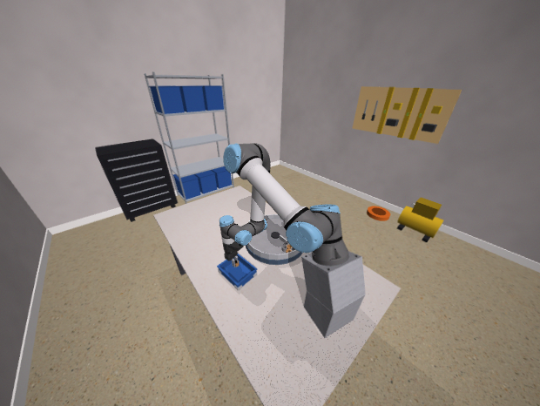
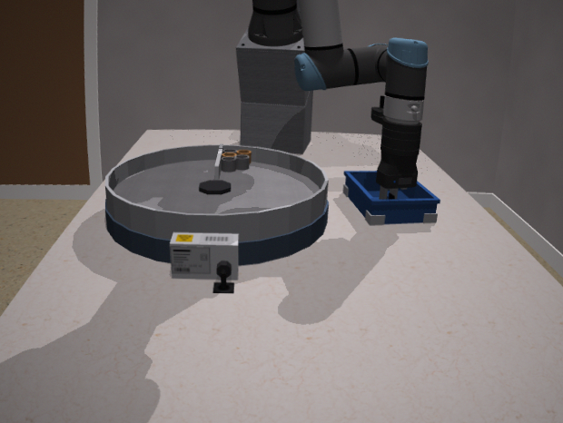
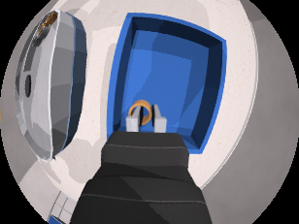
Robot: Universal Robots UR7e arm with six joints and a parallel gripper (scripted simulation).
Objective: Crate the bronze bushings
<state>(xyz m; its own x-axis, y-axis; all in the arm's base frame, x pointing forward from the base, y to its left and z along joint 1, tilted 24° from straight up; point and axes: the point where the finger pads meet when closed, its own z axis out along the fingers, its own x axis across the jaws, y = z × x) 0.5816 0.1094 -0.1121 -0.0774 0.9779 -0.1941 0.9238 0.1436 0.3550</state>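
My hand is 50 mm past the blue crate and 30 mm to the right of it. Round my hand: grey turning table: 340 mm to the right, 50 mm behind, 20 mm above.
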